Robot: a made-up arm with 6 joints.
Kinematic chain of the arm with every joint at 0, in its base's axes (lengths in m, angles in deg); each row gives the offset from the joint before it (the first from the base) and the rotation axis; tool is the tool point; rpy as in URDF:
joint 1: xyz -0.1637 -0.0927 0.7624 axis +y
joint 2: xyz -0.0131 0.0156 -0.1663 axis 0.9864 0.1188 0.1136
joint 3: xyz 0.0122 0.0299 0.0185 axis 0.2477 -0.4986 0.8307
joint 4: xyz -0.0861 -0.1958 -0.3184 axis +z
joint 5: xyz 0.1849 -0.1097 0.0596 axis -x
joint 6: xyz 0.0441 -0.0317 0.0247 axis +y
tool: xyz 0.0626 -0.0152 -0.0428 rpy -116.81 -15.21 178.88
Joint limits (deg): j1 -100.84..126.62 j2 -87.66..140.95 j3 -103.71..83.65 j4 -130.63..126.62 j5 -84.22..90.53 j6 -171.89..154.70
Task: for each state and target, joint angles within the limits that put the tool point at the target. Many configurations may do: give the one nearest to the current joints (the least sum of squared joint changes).
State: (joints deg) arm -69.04 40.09 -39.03 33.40 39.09 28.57
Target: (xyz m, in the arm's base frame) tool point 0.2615 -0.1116 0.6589
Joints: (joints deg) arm -73.91 20.96 -43.18 61.10 63.02 22.91
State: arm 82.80 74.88 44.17 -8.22 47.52 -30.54
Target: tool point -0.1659 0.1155 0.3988
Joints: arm 66.76 92.07 38.82 18.68 49.30 -28.25
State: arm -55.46 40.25 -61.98 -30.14 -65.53 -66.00
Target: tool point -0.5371 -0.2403 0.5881
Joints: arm -22.79 18.24 -103.71 -6.88 -13.94 -98.04
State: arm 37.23 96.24 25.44 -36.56 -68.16 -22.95
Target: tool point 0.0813 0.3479 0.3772
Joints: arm 13.70 107.87 42.06 -38.29 -68.79 -24.65
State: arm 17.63 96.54 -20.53 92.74 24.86 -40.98
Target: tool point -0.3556 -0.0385 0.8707
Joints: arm 22.00 111.63 -14.04 126.62 58.39 -54.32
